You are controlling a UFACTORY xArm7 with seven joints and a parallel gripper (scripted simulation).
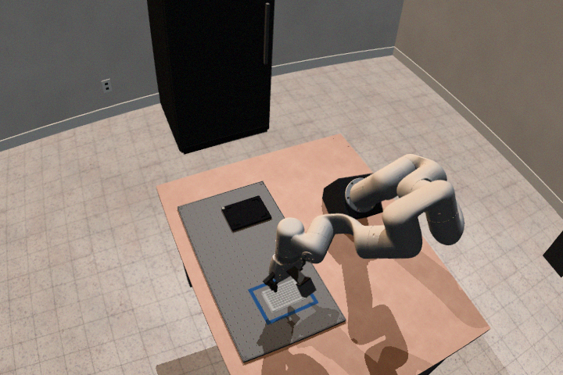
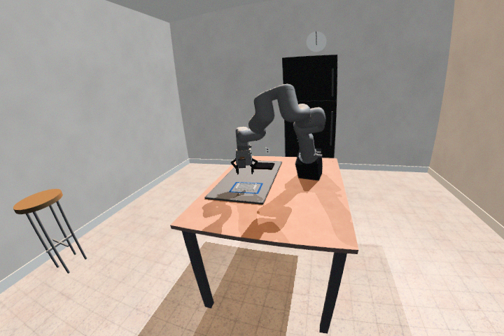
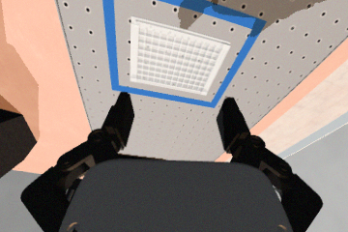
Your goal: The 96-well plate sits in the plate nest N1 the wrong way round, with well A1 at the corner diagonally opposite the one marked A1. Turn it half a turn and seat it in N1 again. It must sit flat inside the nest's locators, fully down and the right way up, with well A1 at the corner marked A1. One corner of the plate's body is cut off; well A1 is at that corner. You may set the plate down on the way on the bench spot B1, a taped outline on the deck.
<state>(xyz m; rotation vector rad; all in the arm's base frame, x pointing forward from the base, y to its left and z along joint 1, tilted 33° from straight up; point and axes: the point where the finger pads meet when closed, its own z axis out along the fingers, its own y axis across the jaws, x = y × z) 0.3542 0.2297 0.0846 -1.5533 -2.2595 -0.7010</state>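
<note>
Now: the 96-well plate 10 cm below my hand. From my hand the other things lie so: pale A1 mark: 43 cm to the right, 12 cm ahead, 10 cm below; then black plate nest N1: 39 cm to the right, 10 cm below, 4 cm ahead.
</note>
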